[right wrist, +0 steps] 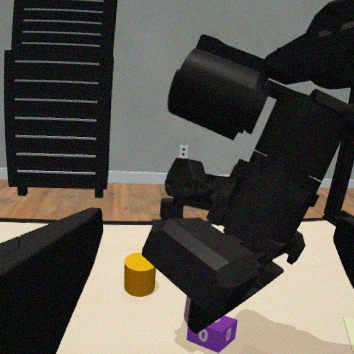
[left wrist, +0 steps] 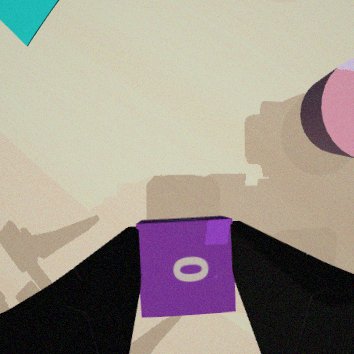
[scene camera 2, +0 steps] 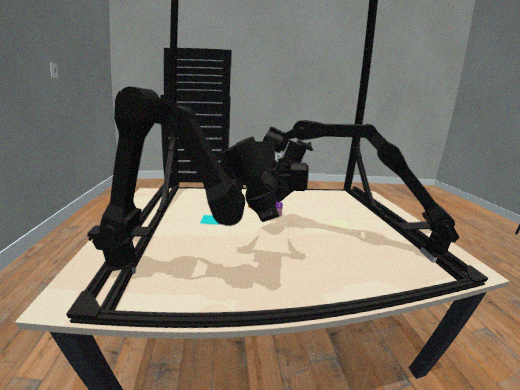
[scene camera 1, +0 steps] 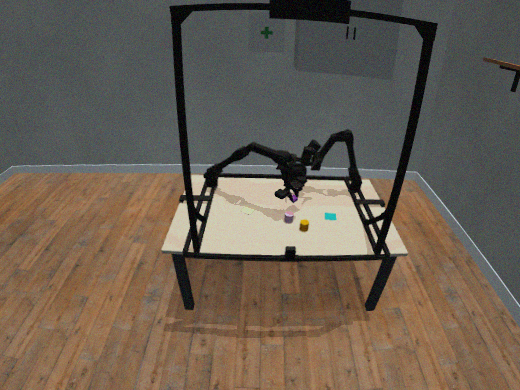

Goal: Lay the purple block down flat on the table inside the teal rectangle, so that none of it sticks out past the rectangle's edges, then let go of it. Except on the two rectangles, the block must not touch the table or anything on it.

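Places are measured from the left arm's base along level axes (x ahead, y left, z up), in millimetres.
Pixels of known places: left gripper, fingertip midpoint: [right wrist: 202, 323] [left wrist: 183, 235] [scene camera 1: 294, 199]; right gripper, fingertip midpoint: [right wrist: 222, 225]; left arm's base, link origin: [scene camera 2: 435, 251] [scene camera 1: 211, 184]; right arm's base, link origin: [scene camera 2: 120, 261] [scene camera 1: 354, 189].
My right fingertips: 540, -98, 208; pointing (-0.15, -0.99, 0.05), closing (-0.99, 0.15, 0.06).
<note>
Ahead of a thing's pixels: the offset from my right fingertips to its middle, as dx, dy, dz. "pt": to the spot under its first point.
The purple block @[-39, -86, -148] [scene camera 1: 295, 198] [scene camera 2: 279, 204] [left wrist: 187, 295] [right wrist: 215, 337] is held between the fingers of my left gripper [left wrist: 183, 235], above the table; a face marked 0 shows in the left wrist view. The teal rectangle @[pt +174, -116, -227] [scene camera 1: 330, 216] [scene camera 2: 209, 220] [left wrist: 27, 20] lies on the table, to the right of the block and nearer the camera in scene camera 1; part of it is hidden by the right arm in scene camera 2. My right gripper is open, its fingers wide apart with nothing between them. The left arm hides part of the block in the right wrist view.
A pink cylinder @[-57, -181, -205] [scene camera 1: 289, 218] [left wrist: 340, 110] stands close to the held block, and a yellow cylinder @[+24, -243, -205] [scene camera 1: 304, 225] [right wrist: 139, 275] stands between it and the teal rectangle. A pale yellow-green rectangle @[pt -279, -126, -226] [scene camera 1: 248, 211] [scene camera 2: 340, 224] lies on the table. The two arms are close together over the table.
</note>
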